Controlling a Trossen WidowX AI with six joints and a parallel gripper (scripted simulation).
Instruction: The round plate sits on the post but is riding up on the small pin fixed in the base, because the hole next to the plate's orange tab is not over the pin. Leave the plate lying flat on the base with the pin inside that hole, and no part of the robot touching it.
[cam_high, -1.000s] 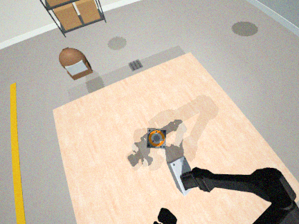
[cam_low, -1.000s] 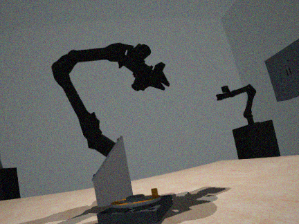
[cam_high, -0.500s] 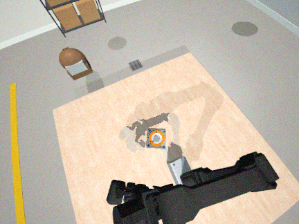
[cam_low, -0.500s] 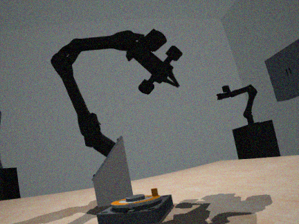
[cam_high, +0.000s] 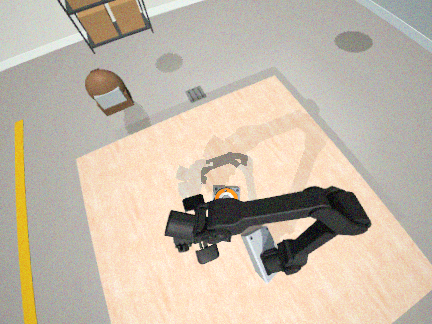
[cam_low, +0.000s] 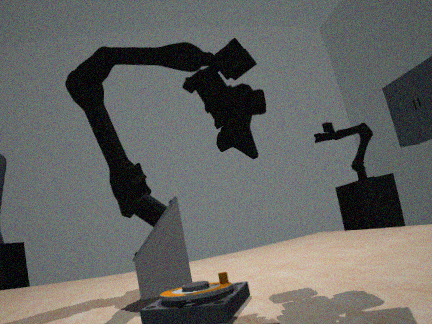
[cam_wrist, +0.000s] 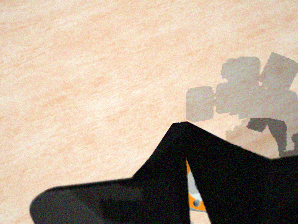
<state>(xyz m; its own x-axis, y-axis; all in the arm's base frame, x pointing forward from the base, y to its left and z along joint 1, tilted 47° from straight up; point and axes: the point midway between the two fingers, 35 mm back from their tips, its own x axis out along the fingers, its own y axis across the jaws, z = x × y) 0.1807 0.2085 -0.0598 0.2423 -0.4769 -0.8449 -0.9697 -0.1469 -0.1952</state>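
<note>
The square base lies 20 cm below my gripper tip, 15 cm to the right of it and 8 cm ahead of it.
</note>
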